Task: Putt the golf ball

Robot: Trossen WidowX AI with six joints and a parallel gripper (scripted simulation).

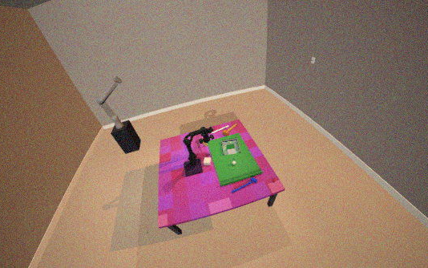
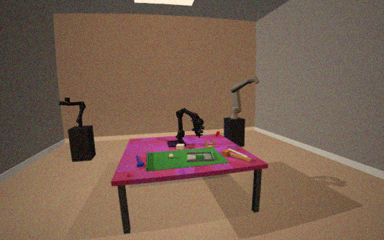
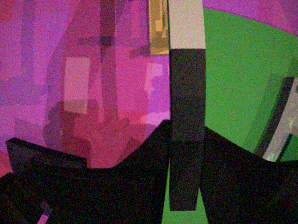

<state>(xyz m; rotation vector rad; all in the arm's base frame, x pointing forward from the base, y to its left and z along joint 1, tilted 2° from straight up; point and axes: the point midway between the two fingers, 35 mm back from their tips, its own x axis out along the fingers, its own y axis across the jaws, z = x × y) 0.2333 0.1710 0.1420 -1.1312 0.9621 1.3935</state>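
The white cube lies 60 mm behind my gripper tip, 210 mm to the right of it and 100 mm below it. Round my gripper tip: red putter: 20 mm behind, 110 mm to the left, 20 mm above; wooden stand: 20 mm behind, 130 mm to the left, 90 mm below; green mat: 240 mm ahead, 220 mm to the right, 120 mm below.
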